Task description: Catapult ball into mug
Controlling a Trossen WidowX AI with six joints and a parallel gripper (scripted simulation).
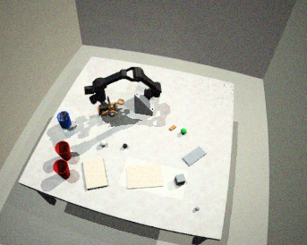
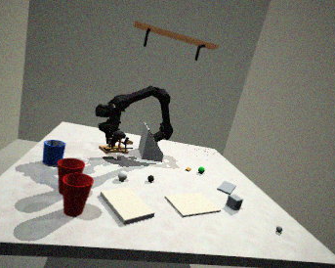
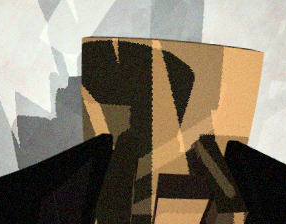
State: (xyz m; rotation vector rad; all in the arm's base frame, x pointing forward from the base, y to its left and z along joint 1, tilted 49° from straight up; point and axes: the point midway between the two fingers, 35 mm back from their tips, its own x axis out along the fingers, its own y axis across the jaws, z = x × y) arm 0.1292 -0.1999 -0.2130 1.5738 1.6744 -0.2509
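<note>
My gripper tip is now 240 mm short of the black ball, 190 mm to the right of it and 60 mm above it. Also, from my gripper tip: blue mug (260 mm to the right, 120 mm ahead, 50 mm below); pale grey ball (250 mm ahead, 60 mm below, 50 mm to the left); wooden catapult (70 mm to the left, 20 mm behind, 20 mm above).
</note>
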